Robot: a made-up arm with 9 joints. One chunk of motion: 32 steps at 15 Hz.
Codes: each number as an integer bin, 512 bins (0 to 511) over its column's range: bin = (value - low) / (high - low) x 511, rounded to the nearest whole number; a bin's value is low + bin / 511 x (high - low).
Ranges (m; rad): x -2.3..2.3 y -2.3..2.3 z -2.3..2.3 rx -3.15..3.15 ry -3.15..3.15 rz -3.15..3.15
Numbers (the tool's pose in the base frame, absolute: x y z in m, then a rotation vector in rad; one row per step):
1: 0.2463 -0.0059 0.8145 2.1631 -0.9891 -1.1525
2: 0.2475 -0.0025 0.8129 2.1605 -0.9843 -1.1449
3: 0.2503 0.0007 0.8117 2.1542 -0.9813 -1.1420
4: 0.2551 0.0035 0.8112 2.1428 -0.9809 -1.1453
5: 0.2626 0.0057 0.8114 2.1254 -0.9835 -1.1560
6: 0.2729 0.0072 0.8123 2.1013 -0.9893 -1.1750
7: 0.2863 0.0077 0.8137 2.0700 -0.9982 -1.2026
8: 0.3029 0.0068 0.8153 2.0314 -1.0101 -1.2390
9: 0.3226 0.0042 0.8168 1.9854 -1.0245 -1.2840
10: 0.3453 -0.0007 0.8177 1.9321 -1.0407 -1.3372
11: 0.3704 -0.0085 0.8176 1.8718 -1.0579 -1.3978
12: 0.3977 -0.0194 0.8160 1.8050 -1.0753 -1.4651
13: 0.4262 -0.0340 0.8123 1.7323 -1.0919 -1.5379
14: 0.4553 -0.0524 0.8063 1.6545 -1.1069 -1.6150
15: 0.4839 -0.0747 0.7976 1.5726 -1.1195 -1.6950
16: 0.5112 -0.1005 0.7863 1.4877 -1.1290 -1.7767
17: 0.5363 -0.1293 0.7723 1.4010 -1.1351 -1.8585
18: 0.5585 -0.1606 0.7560 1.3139 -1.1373 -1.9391
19: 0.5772 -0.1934 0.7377 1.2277 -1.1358 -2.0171
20: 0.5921 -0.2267 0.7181 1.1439 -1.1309 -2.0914
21: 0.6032 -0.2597 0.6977 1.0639 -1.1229 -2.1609
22: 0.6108 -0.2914 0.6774 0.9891 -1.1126 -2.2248
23: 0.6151 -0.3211 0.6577 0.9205 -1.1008 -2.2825
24: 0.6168 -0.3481 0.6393 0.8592 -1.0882 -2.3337
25: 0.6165 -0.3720 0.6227 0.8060 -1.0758 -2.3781
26: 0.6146 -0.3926 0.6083 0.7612 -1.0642 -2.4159
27: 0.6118 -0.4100 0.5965 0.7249 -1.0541 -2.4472
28: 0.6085 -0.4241 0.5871 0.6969 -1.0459 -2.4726
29: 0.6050 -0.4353 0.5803 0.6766 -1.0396 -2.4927
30: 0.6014 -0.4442 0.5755 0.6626 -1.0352 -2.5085
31: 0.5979 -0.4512 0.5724 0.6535 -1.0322 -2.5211
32: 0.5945 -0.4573 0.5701 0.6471 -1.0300 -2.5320
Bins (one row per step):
1: 283 255 346 431 175 162
2: 283 255 346 431 176 163
3: 283 256 346 430 176 163
4: 284 256 346 429 176 163
5: 285 256 346 428 176 162
6: 286 256 346 426 175 160
7: 287 256 346 423 175 158
8: 289 256 346 420 174 155
9: 291 256 346 417 172 151
10: 294 255 346 412 171 147
11: 297 255 346 407 170 142
12: 300 253 346 402 168 137
13: 303 252 346 396 167 131
14: 306 250 345 390 166 125
15: 309 247 344 383 165 118
16: 312 244 343 376 164 111
17: 315 241 341 369 163 105
18: 318 238 339 362 163 98
19: 320 234 337 355 163 92
20: 321 230 335 348 164 86
21: 323 227 333 342 164 80
22: 323 223 331 336 165 75
23: 324 220 329 330 166 70
24: 324 217 327 325 167 66
25: 324 214 325 321 168 63
26: 324 212 323 317 169 60
27: 323 210 322 314 170 57
28: 323 208 321 312 171 55
29: 323 207 320 310 171 53
30: 322 206 319 309 172 52
31: 322 205 319 309 172 51
32: 322 205 319 308 172 50

